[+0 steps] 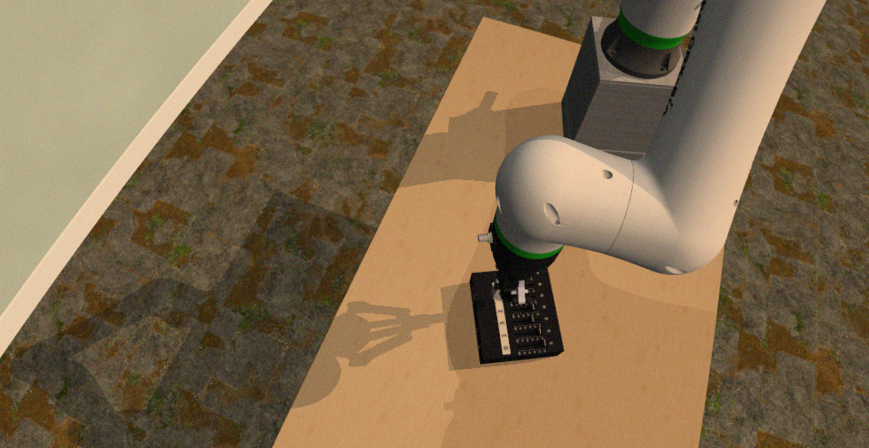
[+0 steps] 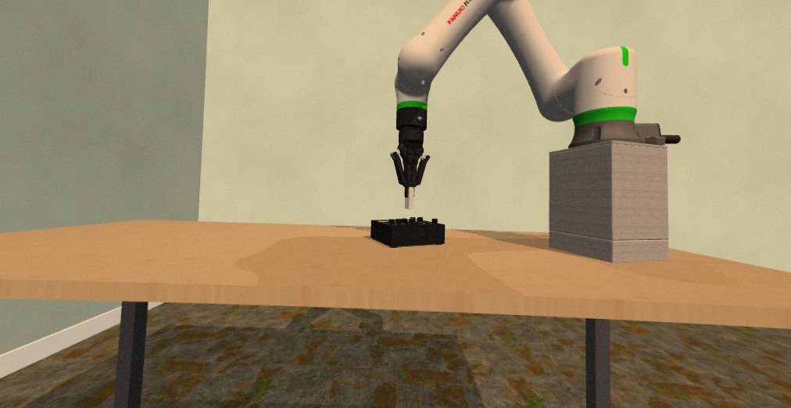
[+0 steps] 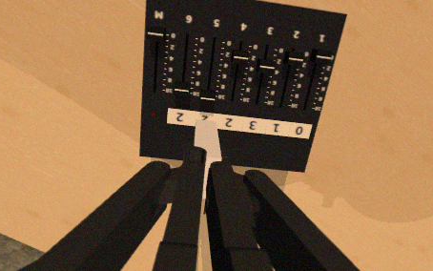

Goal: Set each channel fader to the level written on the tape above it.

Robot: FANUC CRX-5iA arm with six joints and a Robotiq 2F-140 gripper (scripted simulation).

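The channel 5 cap lies 6 cm below my hand, 2 cm to the left of it and 1 cm behind it. From my hand the other things lie so: channel 3 fader cap 7 cm to the left, 6 cm below, 1 cm ahead; channel 4 cap 6 cm to the left, 6 cm below, 1 cm behind; channel 6 cap 6 cm below, 3 cm behind, 2 cm to the left.
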